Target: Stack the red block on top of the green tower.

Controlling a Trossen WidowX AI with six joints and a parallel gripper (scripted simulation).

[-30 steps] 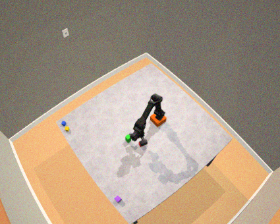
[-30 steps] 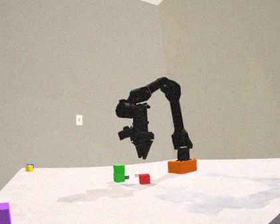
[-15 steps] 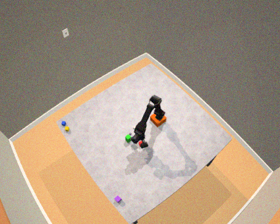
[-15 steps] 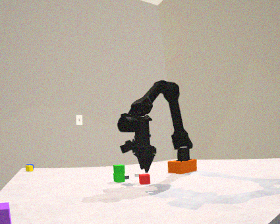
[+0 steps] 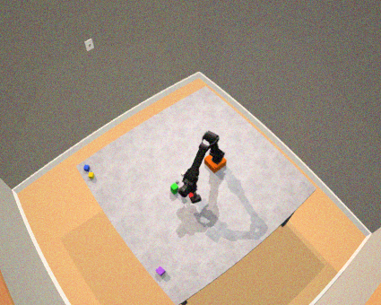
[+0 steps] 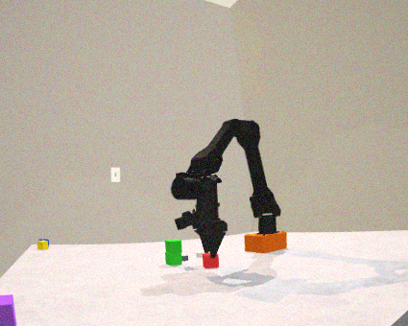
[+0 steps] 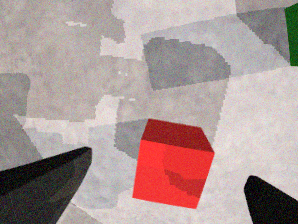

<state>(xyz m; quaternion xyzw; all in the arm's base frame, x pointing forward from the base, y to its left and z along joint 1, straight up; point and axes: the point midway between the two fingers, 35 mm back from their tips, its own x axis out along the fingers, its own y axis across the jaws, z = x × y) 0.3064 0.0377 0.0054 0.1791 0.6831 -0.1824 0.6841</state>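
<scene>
The red block is 20 mm below my gripper tip. From my gripper tip the other things lie so: purple block: 540 mm ahead, 200 mm to the left, 10 mm below; yellow block: 660 mm to the right, 360 mm ahead, 20 mm below; small white piece: 160 mm to the right, 90 mm behind, 20 mm below.
</scene>
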